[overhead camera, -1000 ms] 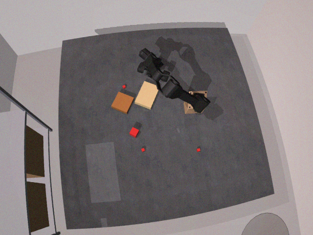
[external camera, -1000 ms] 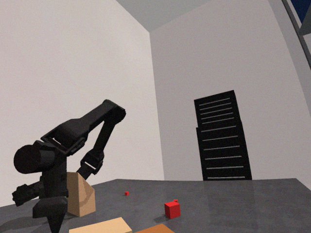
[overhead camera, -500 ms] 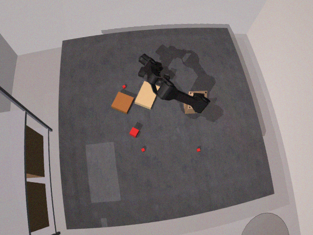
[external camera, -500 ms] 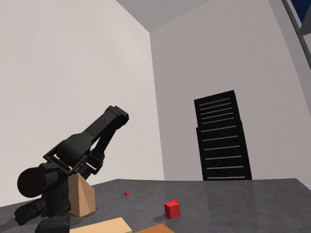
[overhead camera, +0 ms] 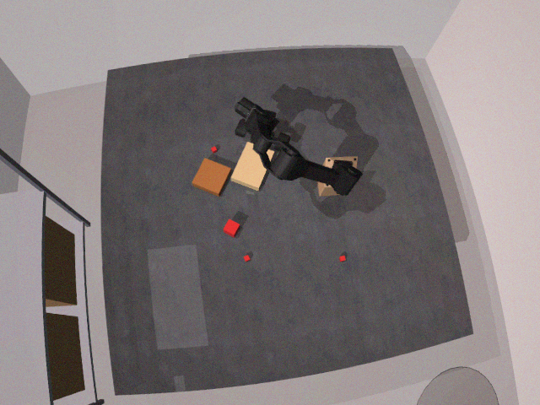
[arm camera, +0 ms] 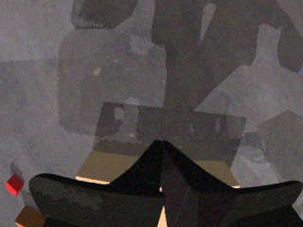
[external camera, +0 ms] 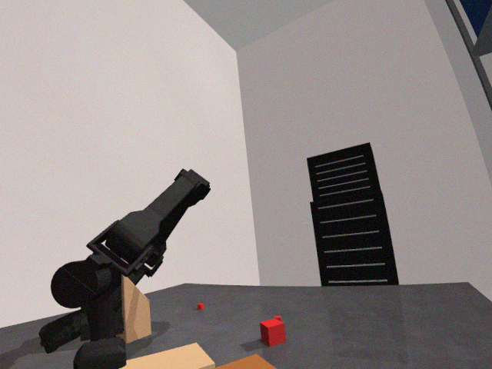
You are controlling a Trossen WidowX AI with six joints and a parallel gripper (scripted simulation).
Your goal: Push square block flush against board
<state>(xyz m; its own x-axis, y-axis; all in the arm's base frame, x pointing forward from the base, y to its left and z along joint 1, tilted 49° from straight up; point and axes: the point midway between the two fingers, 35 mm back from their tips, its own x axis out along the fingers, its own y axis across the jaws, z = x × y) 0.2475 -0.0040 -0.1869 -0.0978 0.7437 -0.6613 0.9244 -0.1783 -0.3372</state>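
Now: gripper tip 9 cm to the right of the board, 3 cm short of it and 1 cm below it. The rest, counted from my gripper tip: square block (17 cm ahead, 13 cm to the left, 1 cm above); then red cube (32 cm to the left, 10 cm ahead, 1 cm above).
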